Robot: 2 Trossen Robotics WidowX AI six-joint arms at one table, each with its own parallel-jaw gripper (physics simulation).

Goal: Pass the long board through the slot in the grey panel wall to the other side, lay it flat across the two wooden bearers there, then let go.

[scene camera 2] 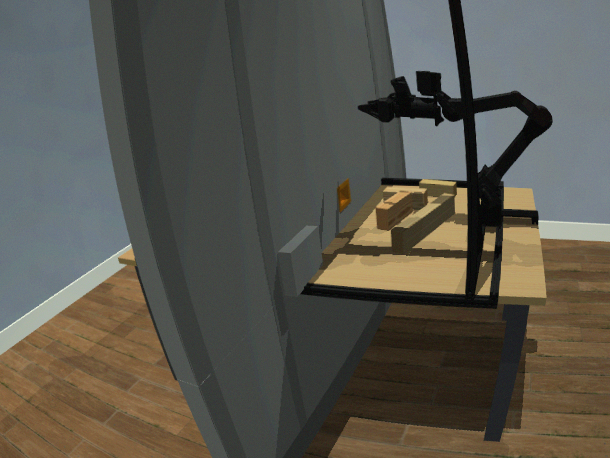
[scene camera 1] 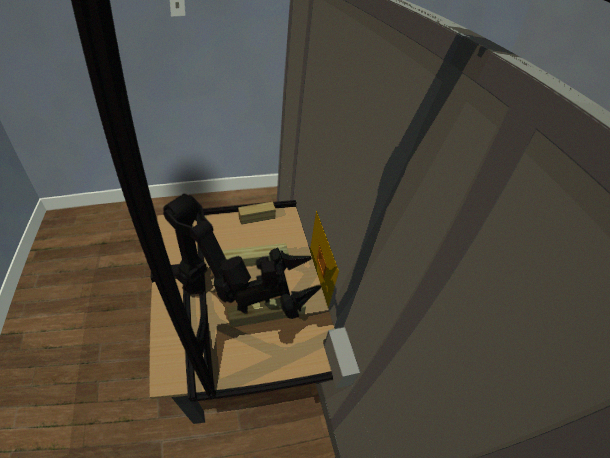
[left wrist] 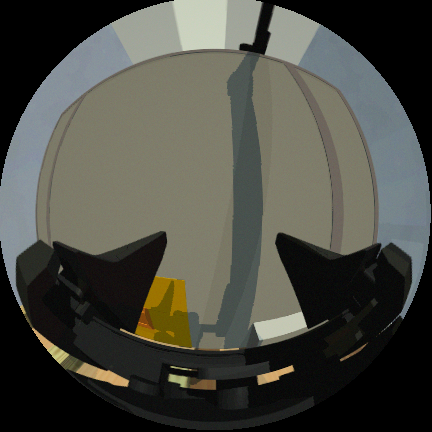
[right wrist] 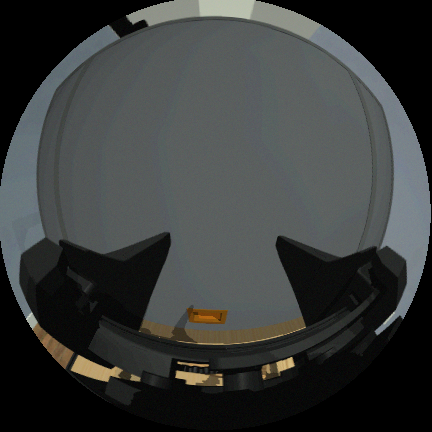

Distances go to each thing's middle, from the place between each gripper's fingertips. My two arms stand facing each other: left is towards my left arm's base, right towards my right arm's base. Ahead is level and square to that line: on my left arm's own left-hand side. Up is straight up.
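Grey block (scene camera 2: pixel 300 259), counted from my left hand: 250 mm below, 110 mm to the right of it, 150 mm behind.
Grey block, counted from my right hand: 300 mm below, 340 mm behind, 120 mm to the left of it.
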